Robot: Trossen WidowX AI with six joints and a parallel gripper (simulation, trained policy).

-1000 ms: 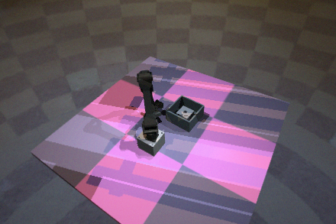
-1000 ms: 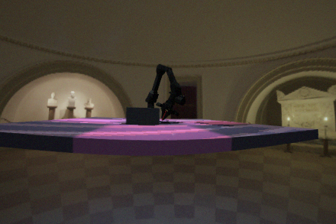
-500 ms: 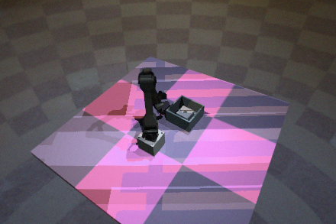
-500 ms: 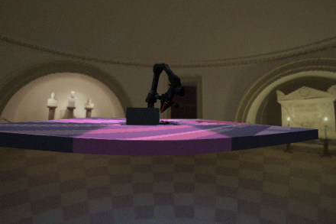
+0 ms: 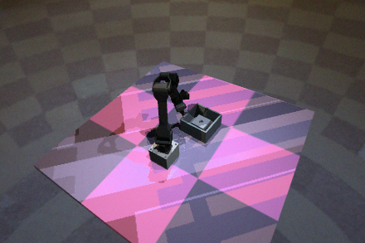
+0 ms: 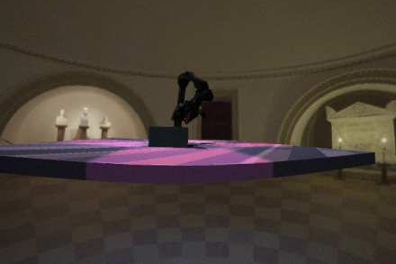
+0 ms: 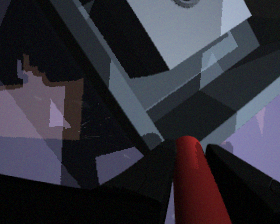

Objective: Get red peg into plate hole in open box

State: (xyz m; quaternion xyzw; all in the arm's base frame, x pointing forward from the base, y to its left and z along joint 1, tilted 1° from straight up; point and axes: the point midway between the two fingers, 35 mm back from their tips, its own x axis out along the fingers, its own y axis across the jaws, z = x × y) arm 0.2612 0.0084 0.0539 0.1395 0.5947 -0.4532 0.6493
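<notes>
Now: gripper tip 10 cm to the left of the dark box, 10 cm above it and 5 cm short of it. The rest, counted from my gripper tip: red peg: 3 cm above, 1 cm to the left.
</notes>
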